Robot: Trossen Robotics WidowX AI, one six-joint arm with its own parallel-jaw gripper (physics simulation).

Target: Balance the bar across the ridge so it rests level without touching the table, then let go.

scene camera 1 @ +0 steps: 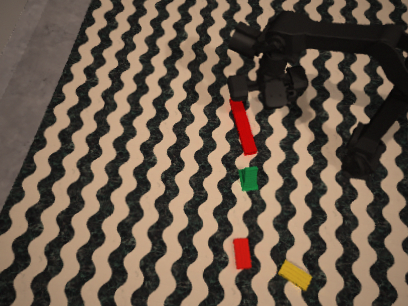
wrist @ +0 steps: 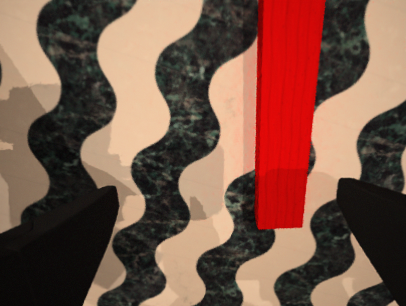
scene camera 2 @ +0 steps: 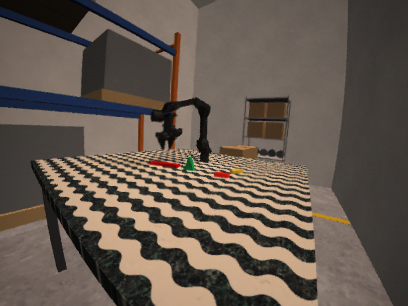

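Seen in the pictures: gripper, fingertip midpoint: (scene camera 1: 261, 102) (wrist: 226, 192) (scene camera 2: 166, 149); arm's base, link origin: (scene camera 1: 355, 167) (scene camera 2: 204, 161).
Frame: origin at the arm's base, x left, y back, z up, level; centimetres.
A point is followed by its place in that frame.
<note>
The long red bar (scene camera 1: 243, 129) @[y -30.2, x -5.6, z 1.6 cm] (scene camera 2: 165, 164) @[y -31.6, x -5.6, z 1.1 cm] (wrist: 287, 100) @[y -30.3, x -6.8, z 1.6 cm] lies flat on the patterned table (scene camera 1: 125, 200) @[y -56.9, x 19.3, z 0.0 cm] (scene camera 2: 200, 240) @[y -69.8, x 45.5, z 0.0 cm]. The green ridge (scene camera 1: 249, 179) @[y -27.1, x 9.8, z 3.6 cm] (scene camera 2: 189, 164) @[y -28.6, x 9.4, z 3.1 cm], a small wedge with a narrow top, stands on the table just beyond one end of the bar, apart from it. My gripper (scene camera 1: 268, 90) (scene camera 2: 166, 146) @[y -26.9, x -10.2, z 8.9 cm] (wrist: 226, 192) @[y -26.9, x -10.2, z 8.9 cm] is open and empty, above the table near the bar's other end. In the wrist view that end shows between the two fingers, nearer the right one, and a shadow falls across it. Part of that end is hidden by the gripper in scene camera 1.
A short red block (scene camera 1: 242, 253) @[y -26.5, x 27.8, z 1.7 cm] (scene camera 2: 222, 175) @[y -28.0, x 28.6, z 1.0 cm] and a yellow block (scene camera 1: 295, 275) @[y -14.3, x 30.4, z 1.6 cm] (scene camera 2: 237, 171) @[y -15.8, x 31.2, z 1.2 cm] lie on the table on the ridge's other side from the bar. The arm's base (scene camera 1: 361, 157) @[y -2.9, x 3.4, z 11.6 cm] (scene camera 2: 204, 152) @[y -2.9, x 1.5, z 6.7 cm] stands to the right of the bar in scene camera 1.
</note>
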